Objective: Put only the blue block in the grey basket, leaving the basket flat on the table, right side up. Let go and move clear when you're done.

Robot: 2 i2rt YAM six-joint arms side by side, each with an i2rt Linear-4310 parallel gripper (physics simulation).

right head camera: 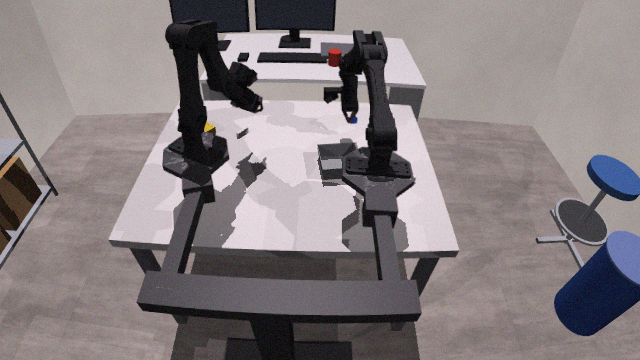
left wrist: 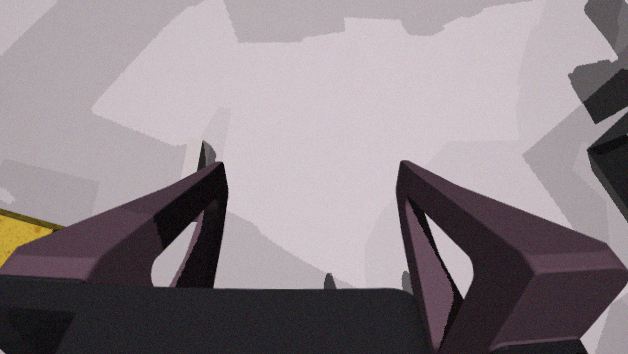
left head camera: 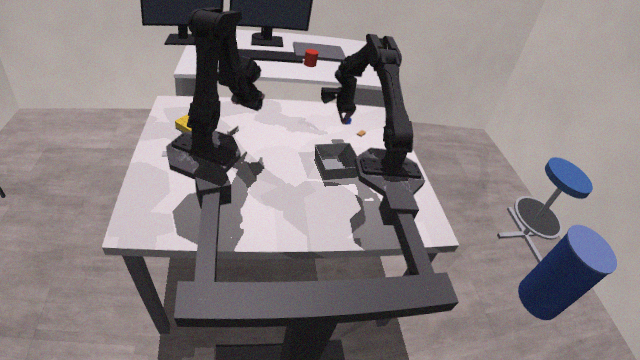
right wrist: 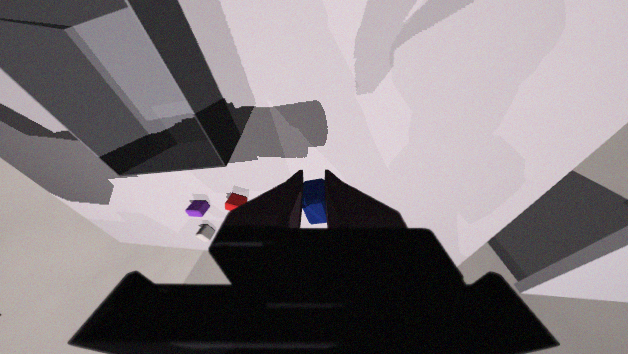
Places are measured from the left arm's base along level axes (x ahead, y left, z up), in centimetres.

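Pixels of known places: left gripper, between the fingertips: (right head camera: 255, 107) (left wrist: 311, 175) (left head camera: 253, 104); right gripper, between the fingertips: (right head camera: 349, 122) (left head camera: 343, 122) (right wrist: 313, 176); left arm's base, origin of its link: (right head camera: 195, 151) (left head camera: 202, 149); right arm's base, origin of its link: (right head camera: 378, 168) (left head camera: 390, 169).
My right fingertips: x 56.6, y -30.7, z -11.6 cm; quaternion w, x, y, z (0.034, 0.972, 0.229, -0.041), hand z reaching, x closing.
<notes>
Ahead of a thing's pixels: the offset from my right fingertips to its top centre.
The blue block {dx +1.1, dy -1.5, dz +2.4 cm} (left head camera: 348, 121) (right head camera: 354, 120) (right wrist: 314, 202) is between the fingers of my right gripper (left head camera: 345, 119) (right head camera: 351, 118) (right wrist: 313, 176), which is shut on it and holds it above the table. The grey basket {dx -18.3, dy -4.3, dz -3.1 cm} (left head camera: 341, 173) (right head camera: 331, 179) (right wrist: 40, 60) stands flat and right side up on the table, beside the right arm's base. In both head views it lies nearer the front than the held block; the right arm's base hides part of it in the right head view. My left gripper (right head camera: 259, 106) (left wrist: 311, 175) is partly open and empty above the table, far from the basket.
An orange piece {dx +10.5, dy -7.7, dz -8.3 cm} (left head camera: 361, 133) lies behind the basket. Purple {dx -13.3, dy -24.1, dz -6.4 cm} (right wrist: 198, 207), red {dx -6.9, dy -18.2, dz -6.4 cm} (right wrist: 236, 201) and grey-white {dx -11.5, dy -32.7, dz -6.4 cm} (right wrist: 205, 231) pieces lie near a table edge. A yellow block {dx -26.3, dy +59.5, dz -6.0 cm} (left head camera: 183, 124) (right head camera: 209, 128) (left wrist: 25, 235) is by the left arm's base. A grey-white piece {dx -19.4, dy +41.7, dz -6.8 cm} (right head camera: 242, 133) lies nearby.
</notes>
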